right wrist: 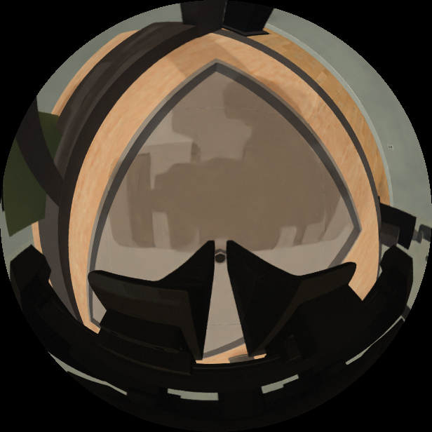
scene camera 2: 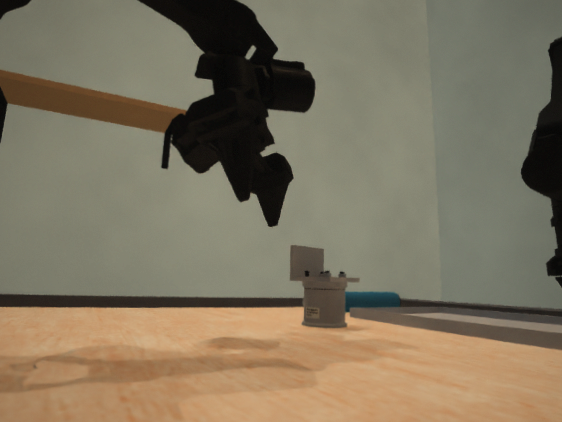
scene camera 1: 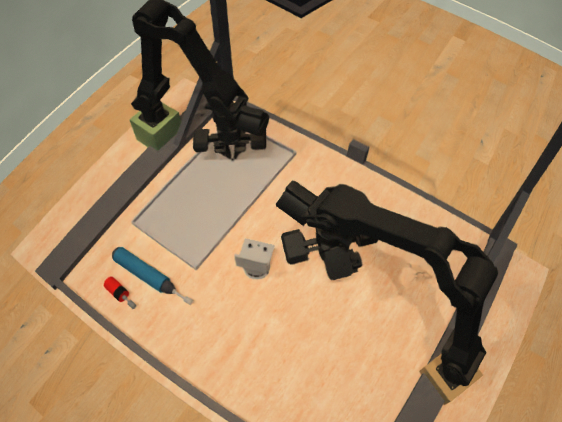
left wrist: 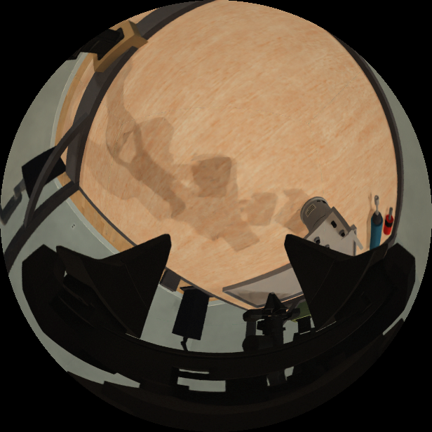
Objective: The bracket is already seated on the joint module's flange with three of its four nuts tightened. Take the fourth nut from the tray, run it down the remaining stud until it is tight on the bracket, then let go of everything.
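Frame: origin at the left arm's base, x left, y back, z up, level; centimetres.
Seen in the pictures: left gripper, fingertip midpoint: (scene camera 2: 260, 214); right gripper, fingertip midpoint: (scene camera 1: 232, 158); left arm's base at its link origin: (scene camera 1: 454, 371); right arm's base at its link origin: (scene camera 1: 153, 115).
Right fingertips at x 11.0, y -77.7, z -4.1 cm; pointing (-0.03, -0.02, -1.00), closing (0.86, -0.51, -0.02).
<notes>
Offsets run from my right fingertips to a thing's top centre.
The grey bracket (scene camera 1: 261, 249) (scene camera 2: 306, 262) (left wrist: 327, 239) sits on the round grey joint module @[dz +7.0, dx +10.8, dy +30.9 cm] (scene camera 1: 256, 273) (scene camera 2: 325, 306) (left wrist: 313, 210), upright on the table. Small nuts and studs show on its plate; which stud is bare I cannot tell. My right gripper (scene camera 1: 232, 157) (right wrist: 219, 246) is low over the far end of the grey tray @[dz +1.2, dx +8.5, dy +5.9 cm] (scene camera 1: 200, 210) (scene camera 2: 450, 325) (left wrist: 265, 290) (right wrist: 216, 66), shut on the small dark-holed nut (right wrist: 220, 257) between its fingertips. My left gripper (scene camera 2: 257, 212) (left wrist: 229, 240) is open and empty, high above the table beside the bracket.
A blue screwdriver-like tool @[dz +3.7, dx +33.9, dy +20.9 cm] (scene camera 1: 141, 270) (scene camera 2: 372, 299) (left wrist: 376, 230) and a shorter red one @[dz +3.0, dx +42.3, dy +21.1 cm] (scene camera 1: 116, 289) (left wrist: 388, 225) lie at the left in scene camera 1. Dark frame beams (scene camera 1: 110, 205) edge the table. A small dark block @[dz +5.3, dx -28.2, dy +17.6 cm] (scene camera 1: 358, 151) stands at the far beam.
</notes>
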